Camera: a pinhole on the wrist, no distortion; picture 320 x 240 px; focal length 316.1 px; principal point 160.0 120.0 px. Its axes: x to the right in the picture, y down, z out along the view. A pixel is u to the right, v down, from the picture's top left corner.
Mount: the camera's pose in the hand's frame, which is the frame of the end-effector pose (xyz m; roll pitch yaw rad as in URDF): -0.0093 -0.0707 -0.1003 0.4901 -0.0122 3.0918
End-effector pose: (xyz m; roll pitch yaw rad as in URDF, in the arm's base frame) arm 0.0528 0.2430 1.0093 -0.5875 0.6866 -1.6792
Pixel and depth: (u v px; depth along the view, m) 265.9 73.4 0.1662
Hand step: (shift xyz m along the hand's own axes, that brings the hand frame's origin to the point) -0.0583 0.0317 0.0355
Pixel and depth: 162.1 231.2 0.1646
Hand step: -0.0070 -0.0444 0.0722
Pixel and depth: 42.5 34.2 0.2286
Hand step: 0.0857 0.0871 0.0711
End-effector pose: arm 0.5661 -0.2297 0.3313 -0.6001 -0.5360 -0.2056
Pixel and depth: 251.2 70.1 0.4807
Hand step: -0.1285 0.2288 0.2898
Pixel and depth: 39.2 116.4 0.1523
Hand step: 0.0541 -0.0005 0.0325
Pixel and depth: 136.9 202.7 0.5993
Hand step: 0.0489 0.0703 0.5017
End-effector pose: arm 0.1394 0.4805 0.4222 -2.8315 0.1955 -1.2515
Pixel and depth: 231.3 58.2 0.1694
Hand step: -0.0404 0.0399 0.0340
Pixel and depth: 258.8 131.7 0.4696
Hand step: -0.1405 0.1418 0.3240
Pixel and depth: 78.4 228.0 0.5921
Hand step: 0.1559 0.0214 0.5154
